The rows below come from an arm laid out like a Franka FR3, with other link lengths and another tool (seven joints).
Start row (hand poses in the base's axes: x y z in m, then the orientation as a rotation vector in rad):
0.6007 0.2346 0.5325 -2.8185 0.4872 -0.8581
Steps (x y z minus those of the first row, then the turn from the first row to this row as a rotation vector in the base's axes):
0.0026 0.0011 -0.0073 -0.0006 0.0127 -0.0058
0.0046 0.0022 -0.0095 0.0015 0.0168 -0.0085
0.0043 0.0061 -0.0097 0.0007 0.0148 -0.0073
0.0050 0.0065 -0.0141 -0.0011 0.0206 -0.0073
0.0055 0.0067 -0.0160 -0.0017 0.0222 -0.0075
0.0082 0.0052 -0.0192 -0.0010 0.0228 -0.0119
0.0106 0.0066 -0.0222 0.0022 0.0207 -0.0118
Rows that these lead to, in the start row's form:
0.6033 0.2357 0.5252 -2.8261 0.4972 -0.8421
0.6053 0.2368 0.5230 -2.8265 0.5023 -0.8359
0.6050 0.2407 0.5228 -2.8261 0.5001 -0.8388
0.6057 0.2411 0.5184 -2.8310 0.5003 -0.8317
0.6062 0.2413 0.5165 -2.8324 0.5007 -0.8299
0.6089 0.2398 0.5133 -2.8321 0.5074 -0.8295
0.6113 0.2412 0.5103 -2.8280 0.5079 -0.8309

